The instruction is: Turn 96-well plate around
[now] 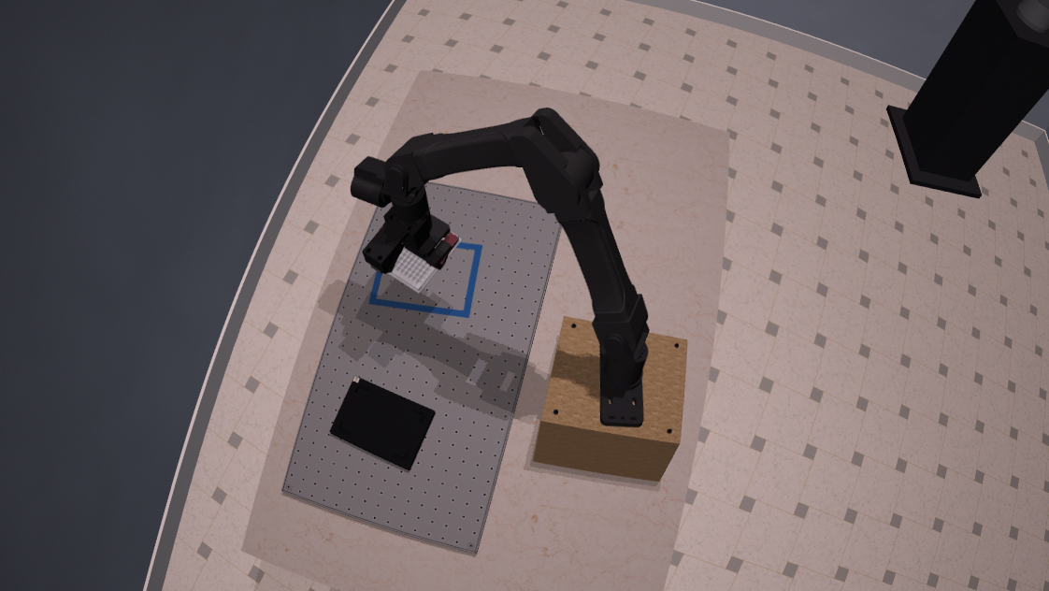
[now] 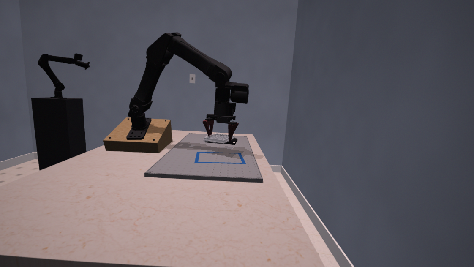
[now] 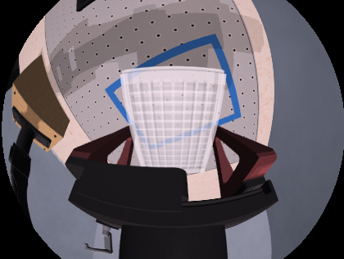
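My gripper is now right at the 96-well plate. Round my hand: black plate nest N1: 5 cm ahead, 30 cm to the left, 8 cm below; then A1 label: 10 cm ahead, 23 cm to the left, 7 cm below.
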